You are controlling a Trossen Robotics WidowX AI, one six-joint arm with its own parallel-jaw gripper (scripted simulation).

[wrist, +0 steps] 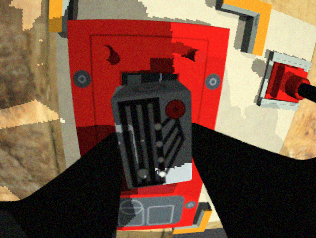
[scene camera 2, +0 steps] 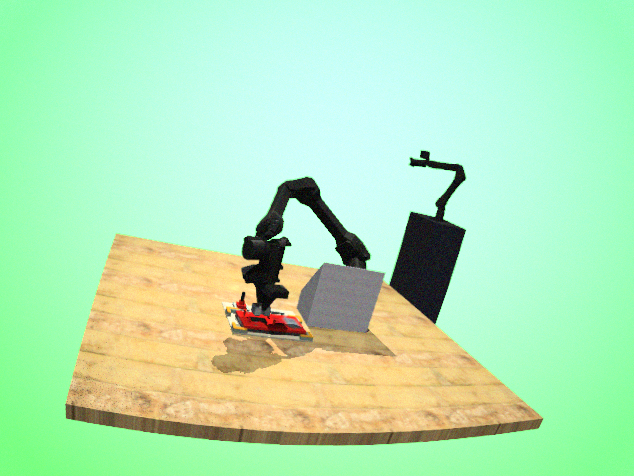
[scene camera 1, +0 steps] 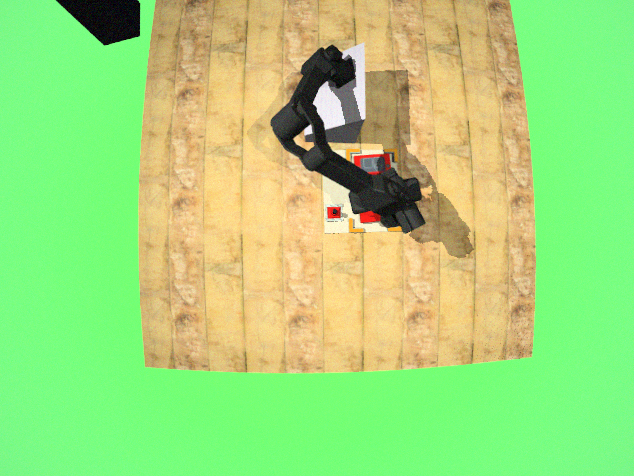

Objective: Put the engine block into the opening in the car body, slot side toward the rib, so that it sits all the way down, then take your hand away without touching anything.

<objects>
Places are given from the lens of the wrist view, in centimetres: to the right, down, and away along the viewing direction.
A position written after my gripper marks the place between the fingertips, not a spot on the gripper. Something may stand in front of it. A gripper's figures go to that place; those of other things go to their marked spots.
my gripper point(wrist: 154, 135): 0, 1, 10
engine block point(wrist: 153, 121): 0, 0, 8
</objects>
